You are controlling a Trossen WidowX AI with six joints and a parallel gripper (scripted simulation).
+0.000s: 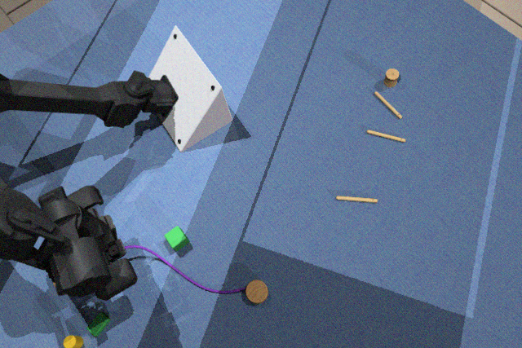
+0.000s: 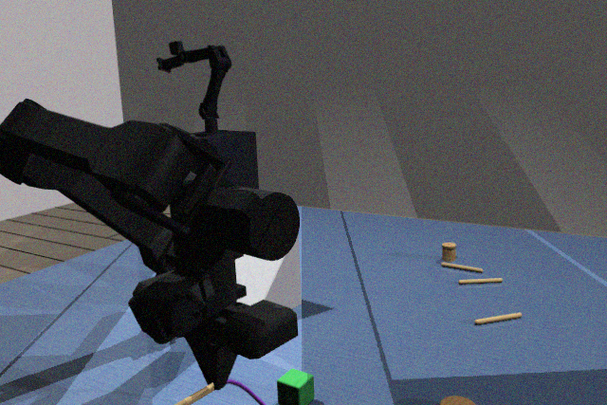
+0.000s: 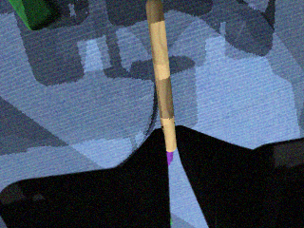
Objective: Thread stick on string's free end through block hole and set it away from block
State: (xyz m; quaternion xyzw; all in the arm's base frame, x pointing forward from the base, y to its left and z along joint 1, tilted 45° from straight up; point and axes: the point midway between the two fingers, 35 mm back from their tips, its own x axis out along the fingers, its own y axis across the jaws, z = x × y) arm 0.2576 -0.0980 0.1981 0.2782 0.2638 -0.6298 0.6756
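My gripper tip is now 14 cm to the left of the yellow cylinder, 9 cm short of it and 5 cm above it. The rest, counted from my gripper tip: round wooden button: 18 cm to the left, 18 cm ahead, 5 cm below; then thin wooden stick: 1 cm to the right; then small wooden cylinder: 64 cm to the left, 5 cm below, 5 cm behind.
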